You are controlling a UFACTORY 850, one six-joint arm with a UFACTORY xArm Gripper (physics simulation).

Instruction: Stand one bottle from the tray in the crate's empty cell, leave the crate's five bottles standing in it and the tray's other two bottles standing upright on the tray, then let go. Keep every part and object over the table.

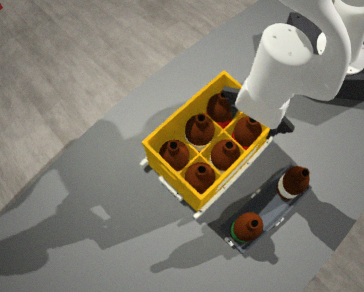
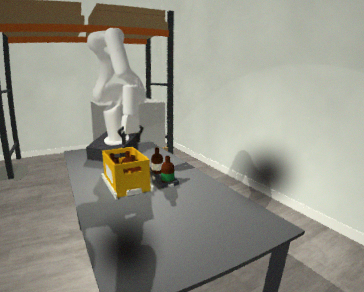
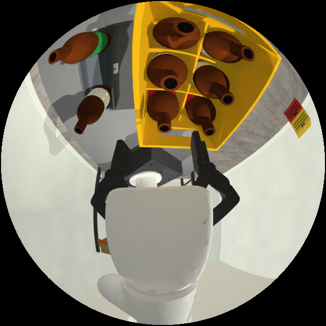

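The yellow crate [image 1: 162, 166] [image 2: 135, 184] [image 3: 141, 116] holds six brown bottles, one in each cell. A red-labelled bottle [image 1: 246, 131] [image 3: 162, 107] stands in the end cell on the tray side, nearest the arm, beside another red-labelled bottle [image 1: 218, 107] [image 3: 201, 112]. The dark tray [image 1: 265, 207] [image 3: 90, 75] bears a green-labelled bottle [image 1: 246, 227] [image 2: 167, 172] [image 3: 82, 47] and a white-labelled bottle [image 1: 294, 182] [image 2: 157, 161] [image 3: 91, 110], both upright. My gripper [image 1: 257, 109] [image 2: 131, 131] [image 3: 157, 140] is open and empty, above the crate's arm-side end, clear of the bottle necks.
The grey table [image 1: 125, 270] [image 2: 200, 220] carries the crate and tray. The tray lies alongside the crate's long side, with a narrow gap between them. The arm's base [image 2: 97, 151] stands behind the crate. A shelf rack [image 2: 170, 85] stands behind the arm.
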